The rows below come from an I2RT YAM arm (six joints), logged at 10 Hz.
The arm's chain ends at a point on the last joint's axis. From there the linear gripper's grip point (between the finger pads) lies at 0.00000 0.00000 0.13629 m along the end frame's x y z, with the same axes.
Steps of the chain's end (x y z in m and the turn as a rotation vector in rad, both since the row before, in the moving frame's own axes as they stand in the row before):
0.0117 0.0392 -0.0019 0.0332 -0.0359 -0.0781
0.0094 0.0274 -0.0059 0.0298 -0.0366 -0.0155
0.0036 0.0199 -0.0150 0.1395 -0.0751 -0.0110
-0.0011 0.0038 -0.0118 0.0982 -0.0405 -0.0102
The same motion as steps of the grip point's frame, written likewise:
0.0066 0.0349 -0.0021 0.0332 -0.0359 -0.0781
0.0044 0.0234 -0.0061 0.0298 -0.0366 -0.0155
-0.0067 0.0010 -0.0167 0.1395 -0.0751 -0.0110
-0.0067 -0.0095 -0.0126 0.0982 -0.0405 -0.0102

